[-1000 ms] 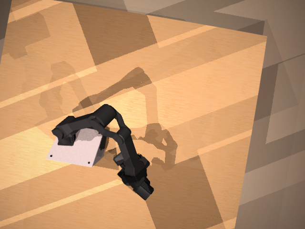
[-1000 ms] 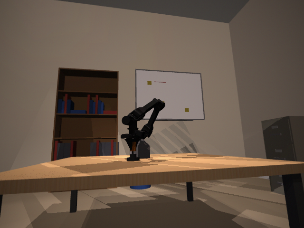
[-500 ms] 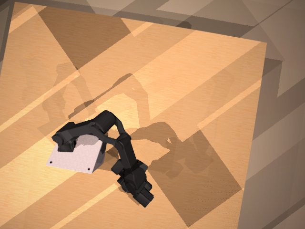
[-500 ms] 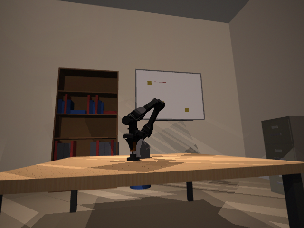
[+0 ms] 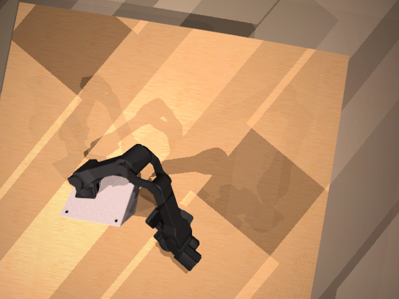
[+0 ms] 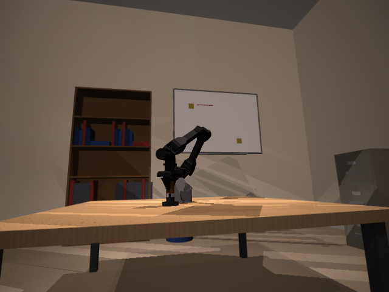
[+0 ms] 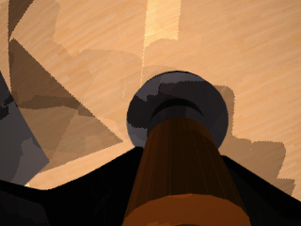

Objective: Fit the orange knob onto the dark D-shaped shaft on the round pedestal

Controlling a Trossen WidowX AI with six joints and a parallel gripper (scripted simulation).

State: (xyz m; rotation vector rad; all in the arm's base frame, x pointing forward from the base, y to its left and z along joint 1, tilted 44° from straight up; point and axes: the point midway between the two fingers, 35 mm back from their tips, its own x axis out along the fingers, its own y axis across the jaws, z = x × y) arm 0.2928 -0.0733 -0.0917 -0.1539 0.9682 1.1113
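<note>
Now: gripper tip 2 cm below the orange knob. From my gripper tip the other things lie so: dark round pedestal 4 cm below.
</note>
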